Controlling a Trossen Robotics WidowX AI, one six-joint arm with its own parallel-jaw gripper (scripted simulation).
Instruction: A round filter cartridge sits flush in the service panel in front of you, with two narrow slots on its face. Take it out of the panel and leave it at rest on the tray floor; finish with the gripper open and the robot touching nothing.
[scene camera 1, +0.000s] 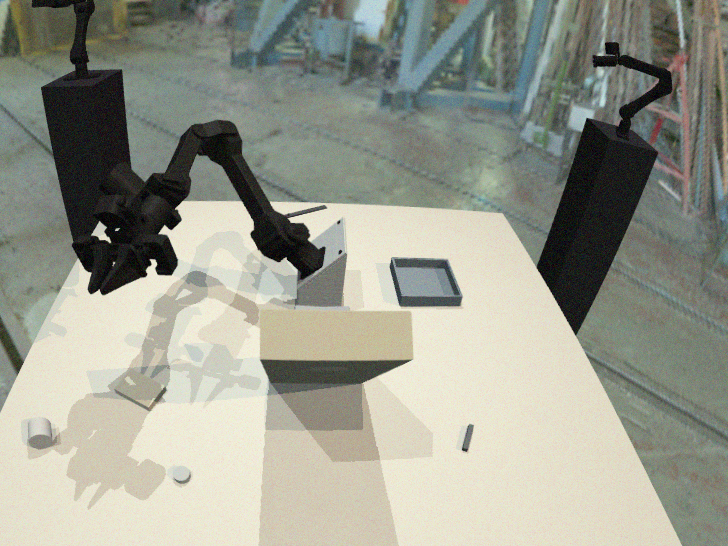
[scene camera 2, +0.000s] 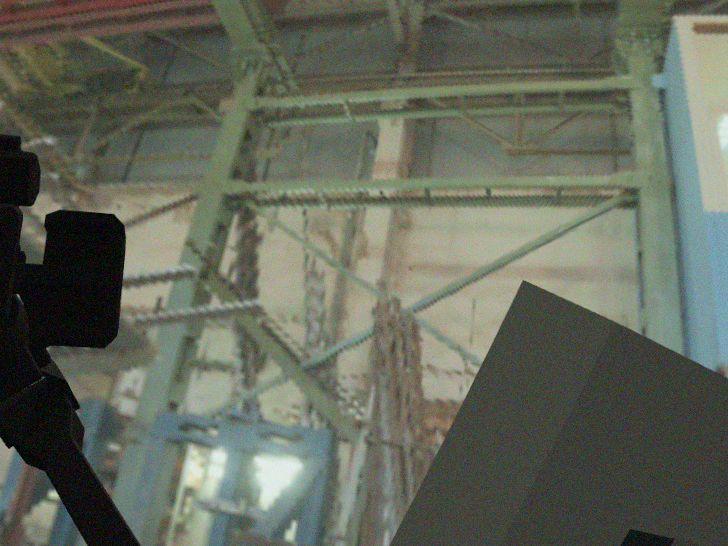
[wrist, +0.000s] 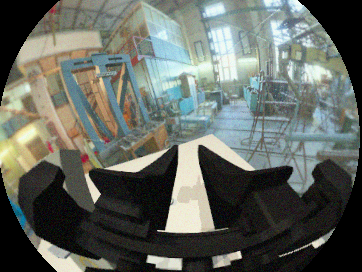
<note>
I see my gripper (scene camera 1: 95, 292) and a grey tray (scene camera 1: 419, 282).
My gripper shows as well in the wrist view (wrist: 188, 148).
</note>
